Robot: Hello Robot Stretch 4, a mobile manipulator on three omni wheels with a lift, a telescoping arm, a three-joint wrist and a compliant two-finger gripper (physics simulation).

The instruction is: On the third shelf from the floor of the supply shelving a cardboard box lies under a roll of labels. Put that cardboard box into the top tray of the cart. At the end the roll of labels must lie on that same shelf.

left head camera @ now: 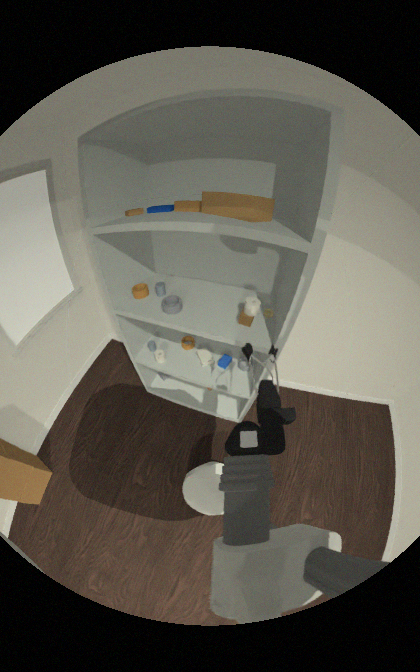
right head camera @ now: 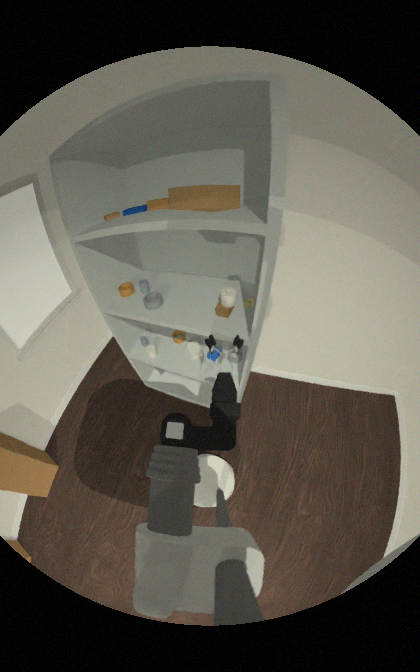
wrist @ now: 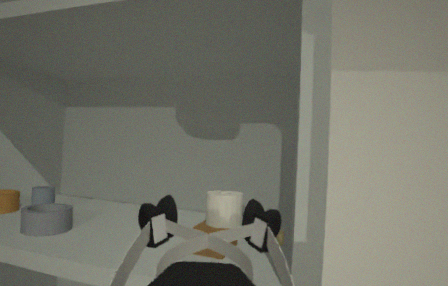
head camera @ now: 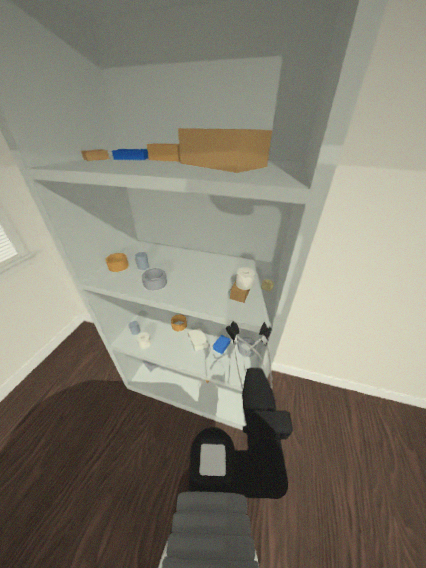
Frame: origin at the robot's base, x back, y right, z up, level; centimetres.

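Seen in the pictures: gripper, between the fingertips: [wrist: 210,214] [head camera: 248,323].
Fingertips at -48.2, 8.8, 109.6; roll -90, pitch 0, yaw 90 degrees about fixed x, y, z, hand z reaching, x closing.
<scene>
Pixels of each thing's top centre, then the offset from my fingertips to it, as dx, dy, dz. Level surfaces: height alone.
- small brown cardboard box, centre of its top: [wrist: 217,223] [head camera: 241,284] -28.2, +1.2, -8.3
- third shelf, height of its surface: dz -13.3
- yellow ring, centre of its top: [wrist: 272,231] [head camera: 268,282] -33.2, +13.4, -10.8
- grey bowl, centre of its top: [wrist: 47,207] [head camera: 153,274] -34.2, -35.9, -8.5
- orange ring, centre of its top: [head camera: 115,257] -47.2, -57.7, -8.3
- blue-grey cup, centre of its top: [wrist: 43,187] [head camera: 140,254] -47.2, -45.1, -6.3
- long brown box, centre of its top: [head camera: 223,129] -41.5, -7.8, +42.4
The small brown cardboard box [head camera: 239,293] [left head camera: 246,319] [right head camera: 224,310] [wrist: 202,227] lies near the right end of the third shelf [head camera: 200,285] [left head camera: 210,310] [right head camera: 190,305]. The white roll of labels [head camera: 245,278] [left head camera: 252,305] [right head camera: 228,297] [wrist: 224,208] stands on it, towards its back. My gripper [head camera: 249,331] [left head camera: 260,351] [right head camera: 224,343] [wrist: 210,214] is open and empty, in front of the shelving. In the wrist view the roll shows between its fingertips, farther off, and the gripper's bands hide part of the box. The cart does not show clearly in these views.
A yellow ring [head camera: 267,284] lies right of the box, close to the side panel [wrist: 315,150]. A grey bowl [head camera: 154,279] [wrist: 46,219], an orange ring [head camera: 117,262] and a blue-grey cup [head camera: 142,260] stand at the shelf's left. The shelf above holds a long brown box [head camera: 225,149].
</scene>
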